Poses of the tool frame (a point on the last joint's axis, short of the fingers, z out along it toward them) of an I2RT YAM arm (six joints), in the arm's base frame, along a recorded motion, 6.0 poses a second.
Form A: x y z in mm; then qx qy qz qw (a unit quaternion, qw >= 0).
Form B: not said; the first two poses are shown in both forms.
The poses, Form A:
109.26, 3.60, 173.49, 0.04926, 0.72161, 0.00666, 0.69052
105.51, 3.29, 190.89, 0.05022, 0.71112, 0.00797, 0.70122
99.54, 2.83, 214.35, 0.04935, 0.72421, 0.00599, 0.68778
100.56, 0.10, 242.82, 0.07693, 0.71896, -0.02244, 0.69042
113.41, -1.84, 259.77, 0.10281, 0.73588, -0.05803, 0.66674
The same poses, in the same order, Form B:
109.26, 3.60, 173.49, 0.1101, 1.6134, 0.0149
105.51, 3.29, 190.89, 0.1118, 1.5833, 0.0177
99.54, 2.83, 214.35, 0.1105, 1.6209, 0.0134
100.56, 0.10, 242.82, 0.1720, 1.6075, -0.0502
113.41, -1.84, 259.77, 0.2320, 1.6607, -0.1310

